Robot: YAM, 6 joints.
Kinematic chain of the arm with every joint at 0, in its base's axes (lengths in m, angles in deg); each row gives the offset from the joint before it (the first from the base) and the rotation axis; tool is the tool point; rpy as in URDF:
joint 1: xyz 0 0 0.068 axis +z
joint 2: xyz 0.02 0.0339 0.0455 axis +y
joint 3: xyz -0.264 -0.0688 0 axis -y
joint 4: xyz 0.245 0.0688 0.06 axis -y
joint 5: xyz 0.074 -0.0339 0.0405 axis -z
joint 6: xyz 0.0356 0 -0.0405 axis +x
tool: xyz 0 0 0 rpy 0 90 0
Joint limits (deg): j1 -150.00..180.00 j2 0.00..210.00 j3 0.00..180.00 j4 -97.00..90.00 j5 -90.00..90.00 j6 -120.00..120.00
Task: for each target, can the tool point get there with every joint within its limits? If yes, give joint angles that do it. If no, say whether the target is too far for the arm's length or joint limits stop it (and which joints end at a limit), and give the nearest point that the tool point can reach.
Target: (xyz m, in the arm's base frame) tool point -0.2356 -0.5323 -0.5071
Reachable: no: too far | nearest point -0.1832 -0.4139 -0.3174 | short by 0.230 m
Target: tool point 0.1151 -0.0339 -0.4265
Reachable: no: joint limits stop it (at a limit: joint 2) | nearest point 0.1341 -0.0395 -0.3636 | short by 0.066 m
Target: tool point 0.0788 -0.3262 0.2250
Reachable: yes | joints -72.02 90.01 53.35 3.18 46.36 32.36
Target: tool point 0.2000 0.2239 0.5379
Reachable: yes | joints 52.71 85.36 90.52 46.87 41.15 -38.55
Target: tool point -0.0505 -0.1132 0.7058
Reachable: yes | joints -110.03 93.60 142.52 56.38 14.12 -99.85
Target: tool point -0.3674 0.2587 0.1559
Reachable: yes | joints 143.43 129.60 103.44 -56.07 -18.32 -71.59
